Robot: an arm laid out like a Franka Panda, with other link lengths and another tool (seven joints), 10 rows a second.
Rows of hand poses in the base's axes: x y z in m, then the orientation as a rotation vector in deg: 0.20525 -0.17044 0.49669 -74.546 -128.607 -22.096; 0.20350 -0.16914 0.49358 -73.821 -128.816 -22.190; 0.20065 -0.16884 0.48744 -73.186 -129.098 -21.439; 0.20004 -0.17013 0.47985 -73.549 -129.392 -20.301; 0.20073 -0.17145 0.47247 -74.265 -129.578 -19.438; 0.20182 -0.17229 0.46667 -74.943 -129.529 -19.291; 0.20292 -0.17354 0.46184 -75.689 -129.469 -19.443; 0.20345 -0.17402 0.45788 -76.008 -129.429 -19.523; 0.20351 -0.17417 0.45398 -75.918 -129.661 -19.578; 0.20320 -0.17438 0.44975 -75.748 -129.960 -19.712; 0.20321 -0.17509 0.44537 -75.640 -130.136 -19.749
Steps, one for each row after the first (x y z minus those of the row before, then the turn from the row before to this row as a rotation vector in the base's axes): -0.00175 0.00130 -0.00311 0.239 -0.034 0.518; -0.00285 0.00030 -0.00614 -0.298 0.266 0.652; -0.00061 -0.00129 -0.00759 -0.905 0.187 0.066; 0.00069 -0.00132 -0.00738 -0.840 0.056 -0.254; 0.00109 -0.00084 -0.00580 -0.322 -0.069 -0.433; 0.00110 -0.00125 -0.00483 -0.177 -0.213 -0.540; 0.00053 -0.00048 -0.00396 -0.061 -0.087 -0.237; 0.00006 -0.00015 -0.00390 -0.037 -0.182 0.110; -0.00031 -0.00021 -0.00423 0.007 -0.249 0.166; 0.00001 -0.00071 -0.00438 -0.016 -0.126 0.111
